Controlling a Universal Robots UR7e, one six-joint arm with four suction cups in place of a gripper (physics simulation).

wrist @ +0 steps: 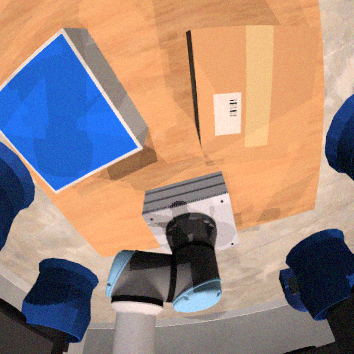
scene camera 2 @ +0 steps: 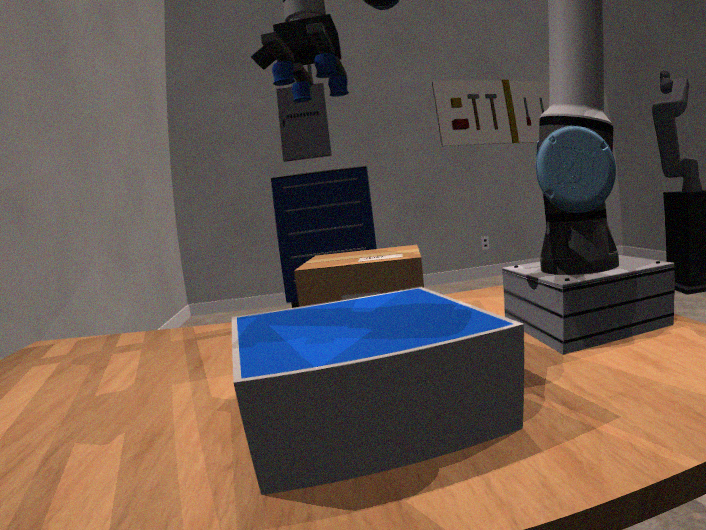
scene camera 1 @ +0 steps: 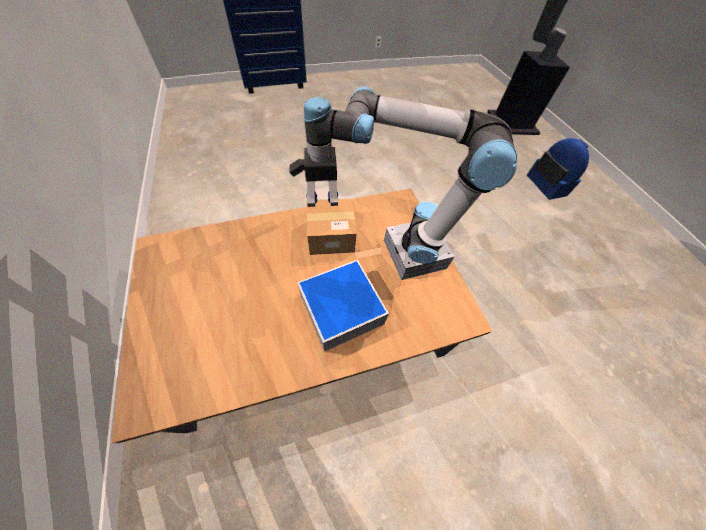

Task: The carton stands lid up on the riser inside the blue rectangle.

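The brown carton (scene camera 1: 331,241) (scene camera 2: 359,283) (wrist: 225,65) stands on the table behind the riser, lid up, with a pale tape strip and a white barcode label on top. The grey riser (scene camera 1: 356,333) (scene camera 2: 382,416) (wrist: 112,85) stands nearer the front, turned at an angle. The blue rectangle (scene camera 1: 342,299) (scene camera 2: 364,330) (wrist: 65,115) covers its top inside a white border, with no carton on it. My gripper (scene camera 1: 322,199) (scene camera 2: 310,82) is open and hangs above the carton's height, its blue suction cups touching nothing. Cups also show at the sides of the wrist view.
The arm's grey base block (scene camera 1: 422,266) (scene camera 2: 615,308) (wrist: 185,187) stands on the wooden table (scene camera 1: 216,319) (scene camera 2: 142,433) (wrist: 280,195), to the right of the carton and riser in the scene views. A blue drawer cabinet (scene camera 1: 268,42) (scene camera 2: 325,211) stands by the back wall.
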